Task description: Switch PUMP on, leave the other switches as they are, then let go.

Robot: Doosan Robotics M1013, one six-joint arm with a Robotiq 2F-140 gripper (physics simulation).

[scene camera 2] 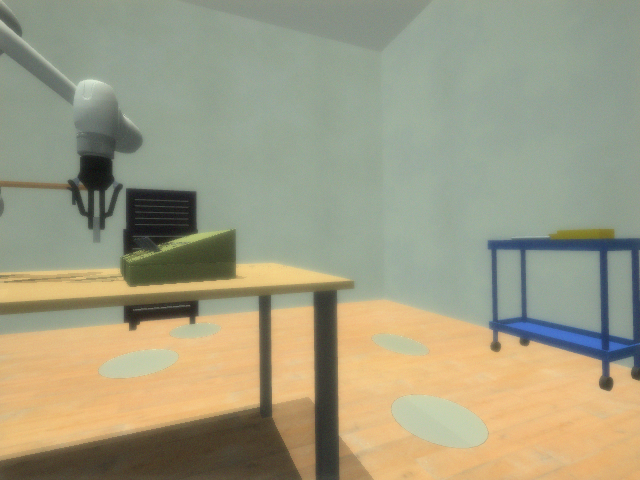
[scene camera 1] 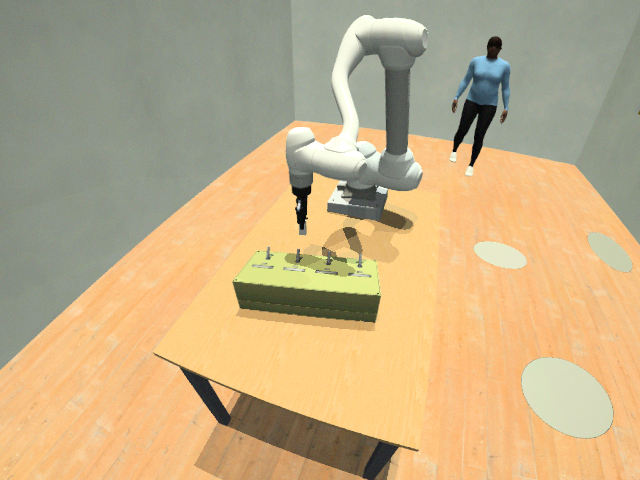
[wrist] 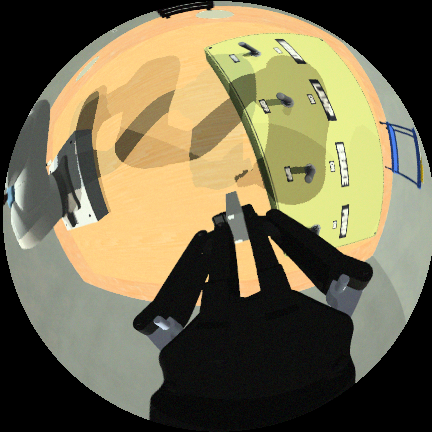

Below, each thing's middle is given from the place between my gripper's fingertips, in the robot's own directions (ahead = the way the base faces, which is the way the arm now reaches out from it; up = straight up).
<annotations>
The yellow-green switch box (scene camera 1: 342,289) lies 190 mm ahead of my hand, 90 mm to the left of it and 40 mm below it.
</annotations>
